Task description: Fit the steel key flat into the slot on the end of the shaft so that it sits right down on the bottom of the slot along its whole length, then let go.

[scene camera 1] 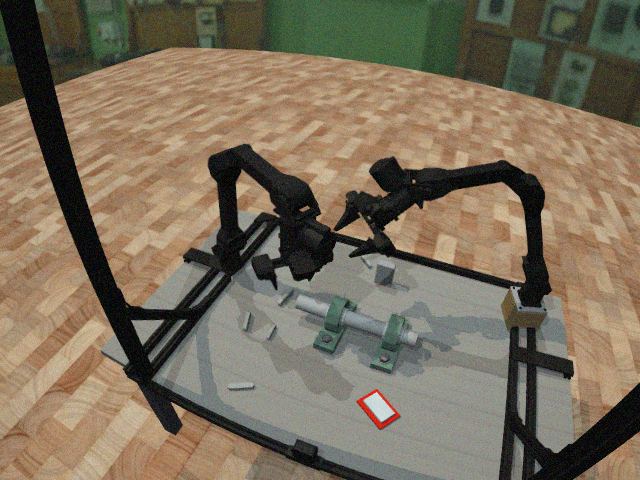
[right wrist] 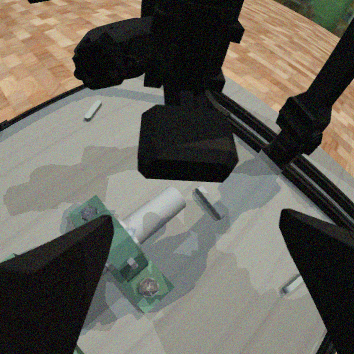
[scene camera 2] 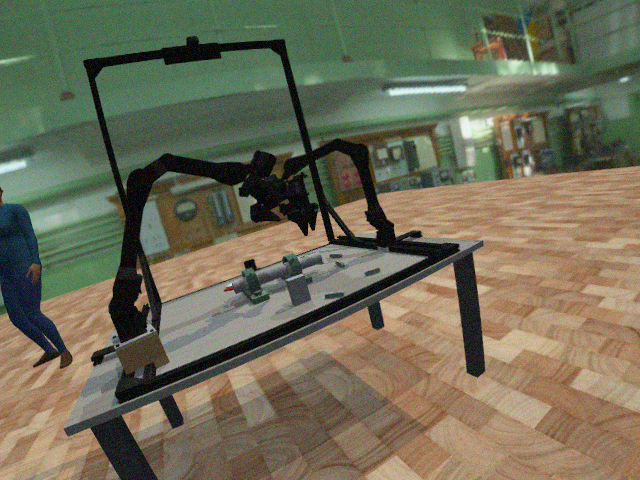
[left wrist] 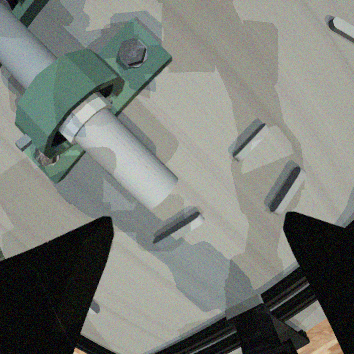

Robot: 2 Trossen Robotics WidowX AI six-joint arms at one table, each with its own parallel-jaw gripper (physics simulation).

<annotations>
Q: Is the right gripper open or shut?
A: Open.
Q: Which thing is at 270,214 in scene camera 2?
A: The right gripper.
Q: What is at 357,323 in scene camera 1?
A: A grey shaft.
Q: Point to a grey shaft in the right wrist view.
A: At 143,222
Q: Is the left gripper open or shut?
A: Open.
</annotations>
